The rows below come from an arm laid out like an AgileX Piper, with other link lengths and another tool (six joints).
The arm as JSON. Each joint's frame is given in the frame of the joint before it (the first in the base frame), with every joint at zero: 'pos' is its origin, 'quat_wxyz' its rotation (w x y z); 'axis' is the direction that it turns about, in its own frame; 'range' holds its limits. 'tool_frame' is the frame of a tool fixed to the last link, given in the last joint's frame.
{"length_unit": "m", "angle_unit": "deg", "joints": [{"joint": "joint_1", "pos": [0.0, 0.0, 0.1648], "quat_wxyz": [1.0, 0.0, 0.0, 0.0], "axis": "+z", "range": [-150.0, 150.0]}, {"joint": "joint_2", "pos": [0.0, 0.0, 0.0], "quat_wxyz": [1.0, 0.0, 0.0, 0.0], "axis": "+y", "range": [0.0, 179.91]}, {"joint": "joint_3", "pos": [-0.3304, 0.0, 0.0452], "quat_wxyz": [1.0, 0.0, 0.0, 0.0], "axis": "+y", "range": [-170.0, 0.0]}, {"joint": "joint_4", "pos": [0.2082, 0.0, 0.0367], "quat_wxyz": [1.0, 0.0, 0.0, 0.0], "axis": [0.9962, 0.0, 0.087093], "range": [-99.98, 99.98]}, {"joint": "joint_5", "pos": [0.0, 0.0, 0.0], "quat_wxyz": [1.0, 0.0, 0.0, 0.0], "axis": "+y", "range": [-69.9, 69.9]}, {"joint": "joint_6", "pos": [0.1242, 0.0, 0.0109], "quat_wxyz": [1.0, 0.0, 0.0, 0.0], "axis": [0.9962, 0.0, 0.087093], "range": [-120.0, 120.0]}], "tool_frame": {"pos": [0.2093, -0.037, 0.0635], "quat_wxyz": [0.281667, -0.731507, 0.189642, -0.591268]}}
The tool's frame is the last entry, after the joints.
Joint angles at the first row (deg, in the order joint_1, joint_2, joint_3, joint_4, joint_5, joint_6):
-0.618 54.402 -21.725 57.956 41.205 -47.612
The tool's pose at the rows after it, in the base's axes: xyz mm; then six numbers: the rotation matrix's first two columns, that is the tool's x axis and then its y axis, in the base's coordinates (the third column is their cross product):
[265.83 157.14 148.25 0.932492 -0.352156 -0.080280 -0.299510 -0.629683 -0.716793]
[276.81 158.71 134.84 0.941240 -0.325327 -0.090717 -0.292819 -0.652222 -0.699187]
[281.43 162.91 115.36 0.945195 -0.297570 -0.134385 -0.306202 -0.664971 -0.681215]
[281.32 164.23 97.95 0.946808 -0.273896 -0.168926 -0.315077 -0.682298 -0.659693]
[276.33 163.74 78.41 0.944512 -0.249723 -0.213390 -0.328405 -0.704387 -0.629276]
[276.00 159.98 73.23 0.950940 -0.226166 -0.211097 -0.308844 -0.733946 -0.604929]
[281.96 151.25 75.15 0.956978 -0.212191 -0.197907 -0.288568 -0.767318 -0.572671]
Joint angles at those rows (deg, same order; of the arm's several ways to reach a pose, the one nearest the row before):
-0.617 59.798 -21.505 60.403 40.377 -52.982
-0.618 65.370 -21.503 63.766 38.912 -59.842
-0.618 71.440 -21.503 66.678 38.478 -65.370
-0.617 75.809 -21.505 67.640 38.125 -68.728
-0.618 79.874 -21.720 66.692 37.941 -70.114
-0.620 80.854 -22.928 63.352 37.851 -69.107
-0.617 80.855 -26.218 56.600 38.411 -63.918

